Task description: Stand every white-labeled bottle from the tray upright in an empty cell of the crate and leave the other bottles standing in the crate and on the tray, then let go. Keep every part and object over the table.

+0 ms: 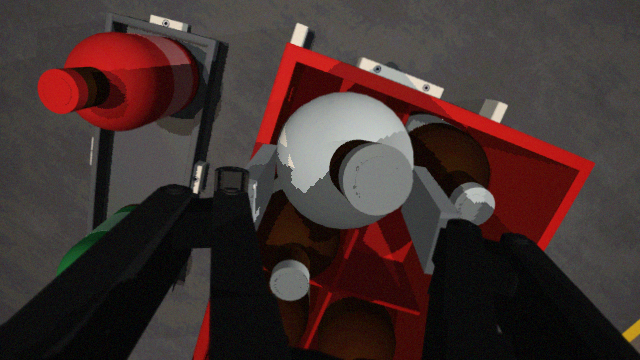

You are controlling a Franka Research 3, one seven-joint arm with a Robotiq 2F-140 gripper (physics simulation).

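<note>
A white bottle (320, 130) with a grey cap is between the fingers of my gripper (341, 178), which is shut on it. The bottle is over the far left part of the red crate (505, 130); how deep its base sits is hidden. In the crate, a brown bottle (450, 150) with a light cap stands right of the held bottle, and another brown bottle (300, 235) stands nearer. Part of a further brown bottle (357, 330) shows at the bottom. The grey tray (150, 160) is left of the crate and holds a red bottle (130, 80) at its far end.
A green bottle (95, 240) shows partly behind my left finger linkage, by the tray's near part. The crate's dividers and raised rim surround the held bottle. White brackets (400, 77) are beyond the crate's far wall. A yellow line (632, 331) shows at the lower right.
</note>
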